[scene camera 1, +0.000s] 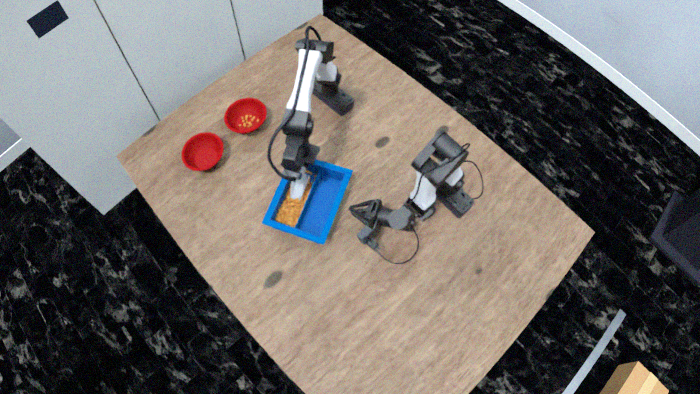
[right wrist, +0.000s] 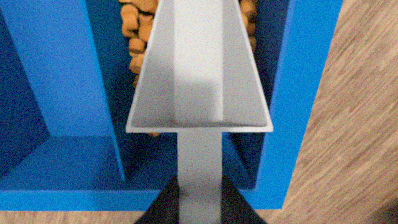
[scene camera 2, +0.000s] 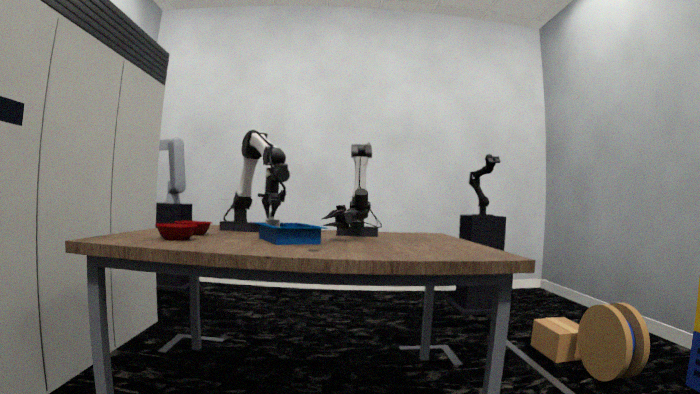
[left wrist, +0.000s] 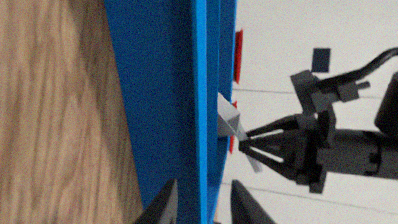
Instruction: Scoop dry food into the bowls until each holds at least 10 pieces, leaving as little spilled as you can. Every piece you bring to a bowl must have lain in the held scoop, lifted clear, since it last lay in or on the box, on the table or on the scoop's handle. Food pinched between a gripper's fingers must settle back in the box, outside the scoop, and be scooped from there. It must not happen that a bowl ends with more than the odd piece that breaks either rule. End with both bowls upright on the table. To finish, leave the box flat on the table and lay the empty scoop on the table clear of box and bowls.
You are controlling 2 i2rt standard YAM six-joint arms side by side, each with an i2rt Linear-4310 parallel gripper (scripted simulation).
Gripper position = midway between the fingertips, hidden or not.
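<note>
There's a blue box (scene camera 1: 318,213) here, and you'd also find the blue box in the left wrist view (left wrist: 170,67) and in the right wrist view (right wrist: 64,154). I can see a grey scoop (right wrist: 198,78), and the left wrist view shows the scoop (left wrist: 228,123) as well. My left gripper (scene camera 1: 350,209) is visible, and the left wrist view shows my left gripper (left wrist: 203,189) too. My right gripper (left wrist: 238,140) can be seen as well.
</note>
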